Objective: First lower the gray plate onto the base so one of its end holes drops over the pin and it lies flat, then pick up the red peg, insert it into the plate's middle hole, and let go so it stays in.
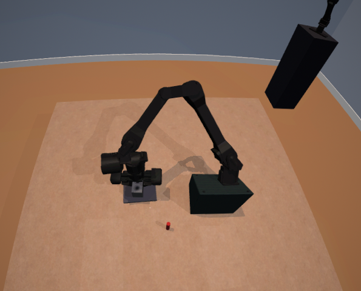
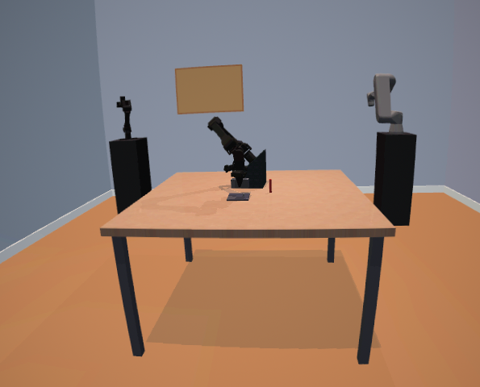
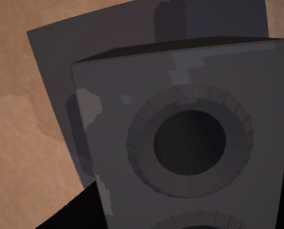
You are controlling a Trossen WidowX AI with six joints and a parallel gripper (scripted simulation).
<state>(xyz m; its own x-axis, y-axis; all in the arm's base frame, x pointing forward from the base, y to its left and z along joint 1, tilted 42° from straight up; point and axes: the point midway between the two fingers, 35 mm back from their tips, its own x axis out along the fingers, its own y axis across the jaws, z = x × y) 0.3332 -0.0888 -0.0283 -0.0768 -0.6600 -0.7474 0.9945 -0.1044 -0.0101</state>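
The dark square base lies 6 cm below my gripper tip. The rest, counted from my gripper tip: gray plate: 3 cm above; red peg: 16 cm to the left, 11 cm behind, 2 cm below.
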